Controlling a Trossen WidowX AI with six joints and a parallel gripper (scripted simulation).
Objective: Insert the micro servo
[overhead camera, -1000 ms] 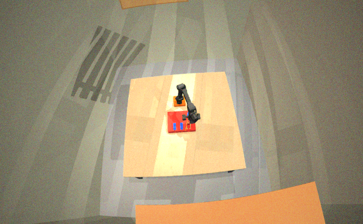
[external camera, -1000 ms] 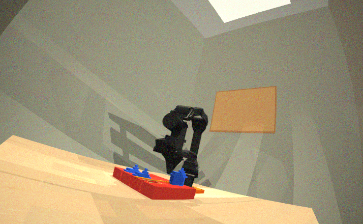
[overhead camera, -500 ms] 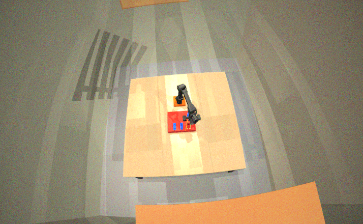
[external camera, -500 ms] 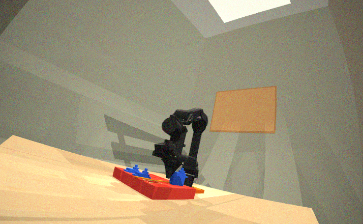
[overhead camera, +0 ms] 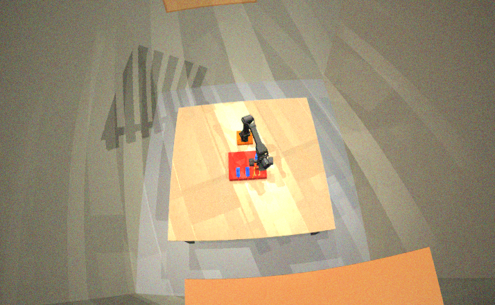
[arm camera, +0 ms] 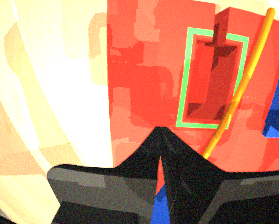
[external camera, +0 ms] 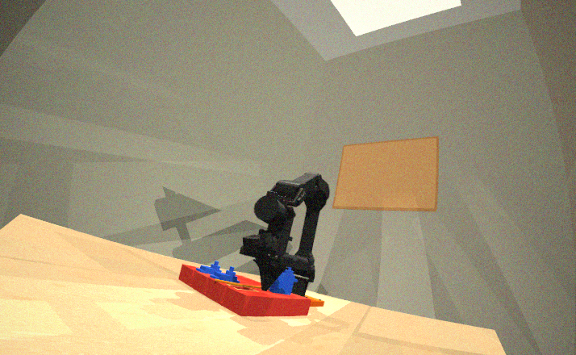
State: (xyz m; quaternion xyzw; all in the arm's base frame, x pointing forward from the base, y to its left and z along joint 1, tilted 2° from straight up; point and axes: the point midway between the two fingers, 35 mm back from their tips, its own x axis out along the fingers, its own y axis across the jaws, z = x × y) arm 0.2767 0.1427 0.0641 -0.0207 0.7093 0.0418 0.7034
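My gripper tip is 12 cm to the left of the red deck, 6 cm past it and 3 cm above it.
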